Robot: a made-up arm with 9 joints. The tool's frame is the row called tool.
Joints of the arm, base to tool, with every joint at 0 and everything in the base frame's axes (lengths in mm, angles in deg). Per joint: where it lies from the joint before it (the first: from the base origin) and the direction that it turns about. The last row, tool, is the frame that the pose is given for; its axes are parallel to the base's.
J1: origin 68 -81.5 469.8 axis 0.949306 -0.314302 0.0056
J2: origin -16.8 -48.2 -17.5 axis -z
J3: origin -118.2 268 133.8 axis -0.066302 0.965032 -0.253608
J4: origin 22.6 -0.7 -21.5 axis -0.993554 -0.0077 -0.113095
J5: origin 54.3 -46.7 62 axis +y
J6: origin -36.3 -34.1 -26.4 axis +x
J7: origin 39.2 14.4 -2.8 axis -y
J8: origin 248 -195.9 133.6 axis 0.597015 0.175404 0.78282
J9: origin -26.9 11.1 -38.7 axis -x
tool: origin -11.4 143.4 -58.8
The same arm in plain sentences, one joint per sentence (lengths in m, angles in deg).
The arm has nine revolute joints in a row. What follows holds with every joint at zero, and every direction is one of the base frame's. Joint 1 is mounted 0.068 m along +x and 0.0815 m along -y and 0.4698 m along +z from the base frame's origin and rotates about the direction (0.949306, -0.314302, 0.0056). Joint 2 is mounted 0.0168 m along -x and 0.0482 m along -y and 0.0175 m along -z from joint 1 and rotates about -z. Joint 3 is mounted 0.1182 m along -x and 0.268 m along +y and 0.1338 m along +z from joint 2 and rotates about the direction (-0.066302, 0.965032, -0.253608). Joint 4 is mounted 0.0226 m along +x and 0.0007 m along -y and 0.0215 m along -z from joint 3 and rotates about the direction (-0.993554, -0.0077, -0.113095). Joint 5 is mounted 0.0543 m along +x and 0.0467 m along -y and 0.062 m along +z from joint 4 and rotates about +y. Joint 6 is mounted 0.0363 m along -x and 0.0341 m along -y and 0.0264 m along -z from joint 5 and rotates about +x. Joint 7 is mounted 0.0392 m along +x and 0.0144 m along +y and 0.0028 m along -z from joint 6 and rotates about -y. Joint 8 is mounted 0.248 m along +x and 0.1959 m along -y and 0.1336 m along +z from joint 7 and rotates about the direction (0.597015, 0.175404, 0.78282). Joint 9 is mounted 0.0269 m along -x and 0.0111 m along +y and 0.0387 m along -z from joint 8 and rotates about -x. The tool frame, which is the frame that the pose is given for, is mounted 0.0114 m along -x and 0.1434 m along +y and 0.0588 m along -z from joint 9; its axes are parallel to the base frame's.
